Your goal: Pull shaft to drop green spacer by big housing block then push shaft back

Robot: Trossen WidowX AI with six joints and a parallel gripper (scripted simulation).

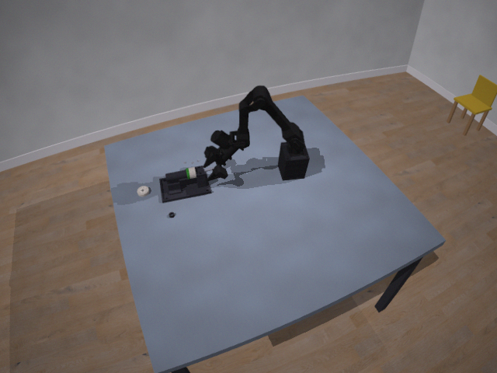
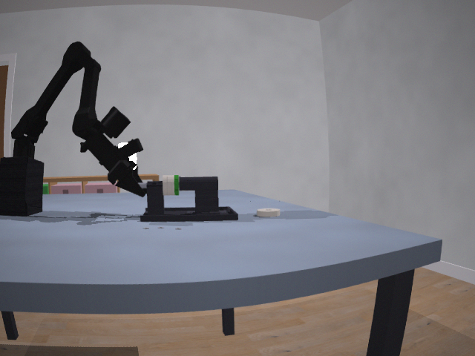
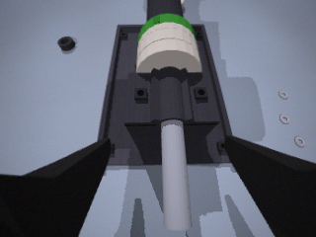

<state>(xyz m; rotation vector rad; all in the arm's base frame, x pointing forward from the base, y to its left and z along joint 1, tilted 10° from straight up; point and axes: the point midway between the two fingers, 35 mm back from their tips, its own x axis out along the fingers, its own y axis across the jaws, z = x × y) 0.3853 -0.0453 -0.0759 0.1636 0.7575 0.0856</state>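
Right now the grey shaft is 70 mm ahead of my hand. The rest, counted from my hand: green spacer: 100 mm ahead; then white spacer: 90 mm ahead; then black ring: 210 mm ahead, 160 mm to the left, 80 mm below.
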